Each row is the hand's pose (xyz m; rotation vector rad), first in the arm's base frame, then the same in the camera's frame.
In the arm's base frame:
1: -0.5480 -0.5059 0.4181 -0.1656 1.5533 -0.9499
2: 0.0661 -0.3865 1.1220 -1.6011 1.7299 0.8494
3: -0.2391 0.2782 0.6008 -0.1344 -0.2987 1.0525
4: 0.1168 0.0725 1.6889 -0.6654 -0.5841 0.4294
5: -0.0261 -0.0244 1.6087 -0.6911 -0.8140 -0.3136
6: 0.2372 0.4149 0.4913 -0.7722 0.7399 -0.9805
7: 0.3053 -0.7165 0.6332 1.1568 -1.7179 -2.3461
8: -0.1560 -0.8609 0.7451 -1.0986 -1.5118 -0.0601
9: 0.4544 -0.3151 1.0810 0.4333 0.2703 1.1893
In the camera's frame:
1: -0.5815 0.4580 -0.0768 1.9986 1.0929 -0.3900
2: -1.0634 -0.3497 -0.0307 0.1334 0.7405 0.4064
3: -0.5654 -0.0206 0.6403 0.4967 -1.4088 -0.5617
4: -1.5278 -0.6456 0.4503 0.3018 -0.9450 -1.3412
5: -1.5043 -0.4709 0.3785 0.4465 -0.6281 -2.0733
6: -0.3100 -0.4583 0.6692 1.3653 0.8746 -1.2885
7: -0.5753 -0.3713 -0.4385 -0.4178 0.0936 1.3131
8: -0.8297 0.0528 -0.4777 -0.5665 -0.7995 -2.1874
9: -0.9065 -0.7141 -0.0426 1.0272 -1.4417 0.1200

